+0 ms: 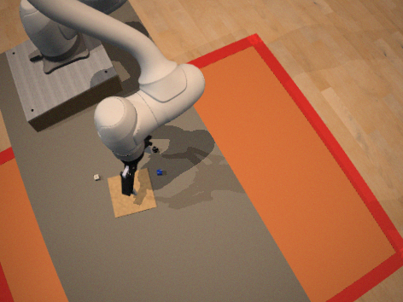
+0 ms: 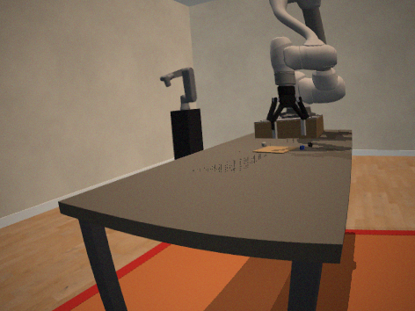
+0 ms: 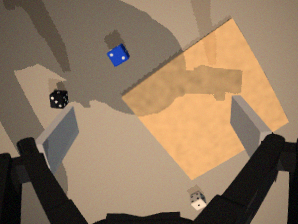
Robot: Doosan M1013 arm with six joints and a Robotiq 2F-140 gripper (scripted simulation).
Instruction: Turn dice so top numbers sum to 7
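My gripper is now 6 cm to the right of the blue die, 5 cm above it and 1 cm short of it. The rest, counted from my hand: black die (8 cm behind, 7 cm to the left, 5 cm below); tan mat (6 cm to the right, 6 cm below, 4 cm ahead); white die (15 cm to the right, 6 cm behind, 5 cm below).
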